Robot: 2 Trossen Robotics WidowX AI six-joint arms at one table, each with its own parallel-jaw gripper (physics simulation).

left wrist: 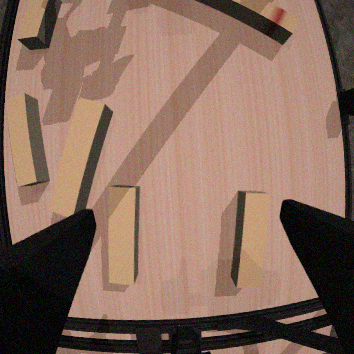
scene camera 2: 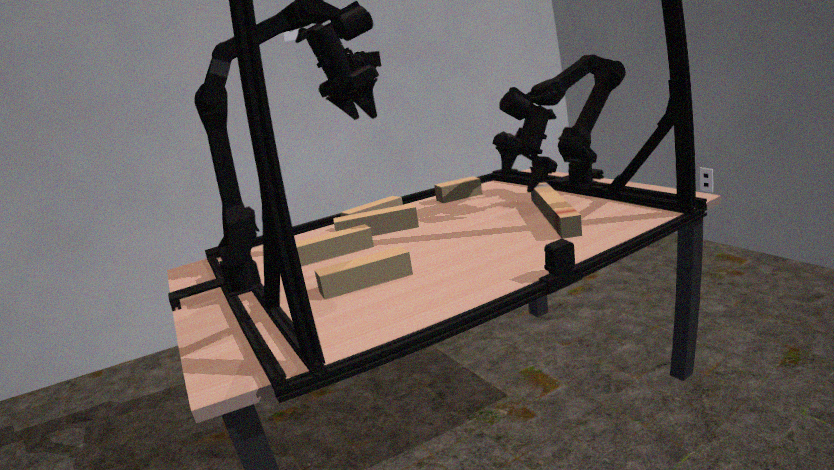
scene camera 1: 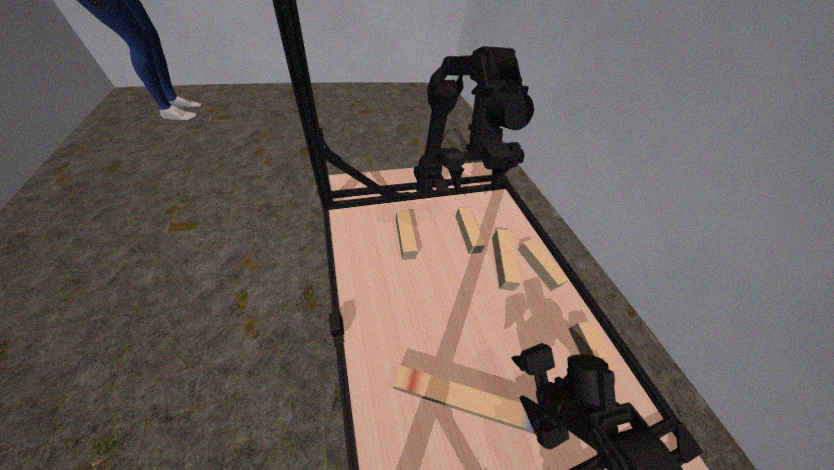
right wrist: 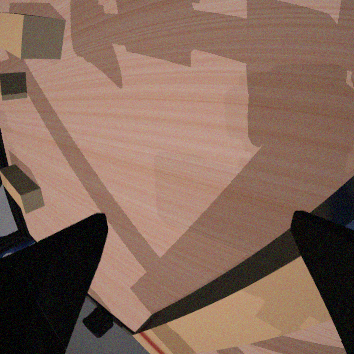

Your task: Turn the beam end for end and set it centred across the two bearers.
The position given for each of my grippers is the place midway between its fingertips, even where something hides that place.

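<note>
There's a beam [scene camera 1: 495, 408], and you'd also find it in scene camera 2 [scene camera 2: 566, 221], in the left wrist view [left wrist: 278, 27] and in the right wrist view [right wrist: 270, 293]. It's my right gripper [scene camera 1: 516, 376] that touches the beam, and that gripper is open; it's visible in scene camera 2 [scene camera 2: 516, 185] and the right wrist view [right wrist: 201, 222] as well. My left gripper [scene camera 2: 365, 118] is open too and holds nothing, and it can also be seen in scene camera 1 [scene camera 1: 475, 192] and in the left wrist view [left wrist: 188, 214].
</note>
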